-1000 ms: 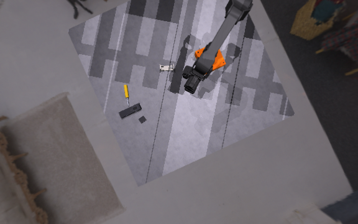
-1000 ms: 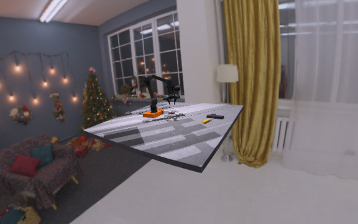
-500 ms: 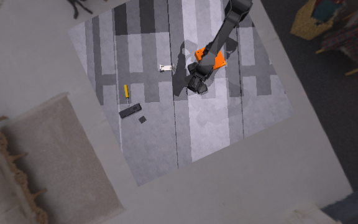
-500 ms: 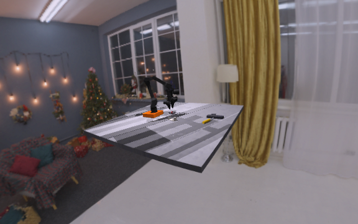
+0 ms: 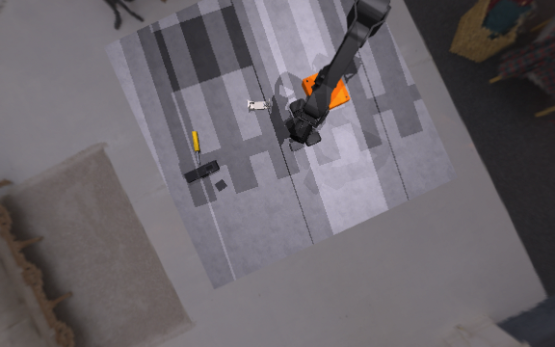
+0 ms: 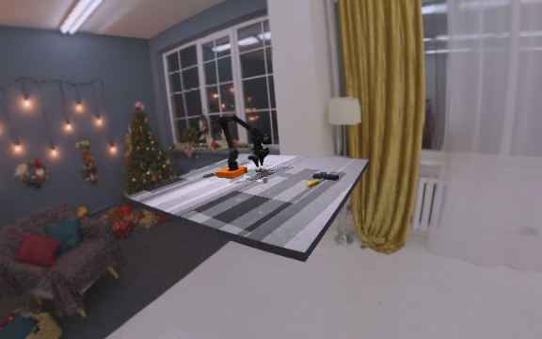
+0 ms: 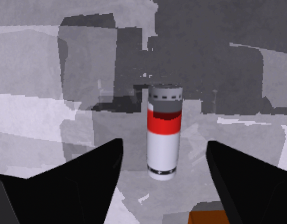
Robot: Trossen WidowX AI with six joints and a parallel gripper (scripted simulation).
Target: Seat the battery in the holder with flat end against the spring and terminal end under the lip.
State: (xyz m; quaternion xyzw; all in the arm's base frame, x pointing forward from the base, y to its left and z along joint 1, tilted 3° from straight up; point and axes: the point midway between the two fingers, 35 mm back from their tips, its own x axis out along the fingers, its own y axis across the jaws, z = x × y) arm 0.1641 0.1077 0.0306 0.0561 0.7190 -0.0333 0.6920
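My gripper tip is now 30 mm above the battery. Also, from my gripper tip: yellow screwdriver: 470 mm ahead, 180 mm to the right, 30 mm below; black remote: 500 mm ahead, 80 mm to the right, 20 mm below; black battery door: 470 mm ahead, 20 mm to the left, 40 mm below.
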